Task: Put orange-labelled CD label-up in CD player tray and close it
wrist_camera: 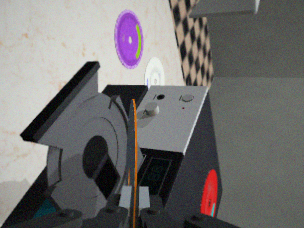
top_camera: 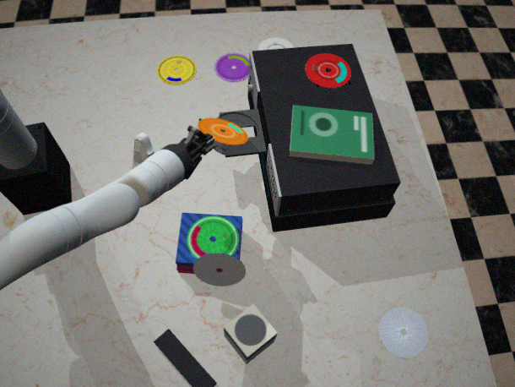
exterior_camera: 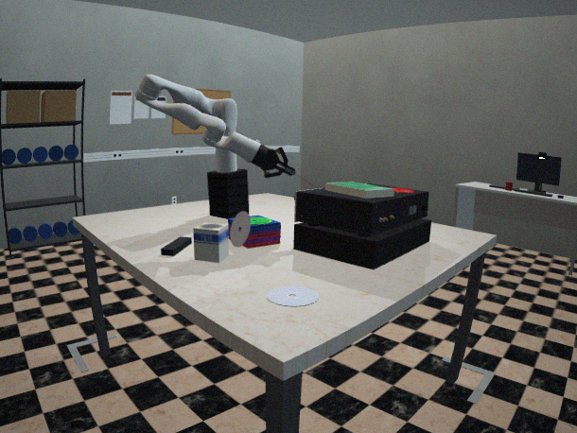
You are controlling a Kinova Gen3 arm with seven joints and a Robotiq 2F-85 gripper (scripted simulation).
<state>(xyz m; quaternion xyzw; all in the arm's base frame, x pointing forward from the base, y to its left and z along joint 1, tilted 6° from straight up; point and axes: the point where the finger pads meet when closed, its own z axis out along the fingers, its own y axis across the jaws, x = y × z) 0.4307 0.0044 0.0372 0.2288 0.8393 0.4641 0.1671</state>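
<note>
Now: the orange-labelled CD 40 mm ahead of my hand, 50 mm to the left of it and 40 mm below it. The rest, counted from my hand: black bar: 50 mm behind, 430 mm to the right, 220 mm below; box: 90 mm ahead, 380 mm to the right, 190 mm below.
</note>
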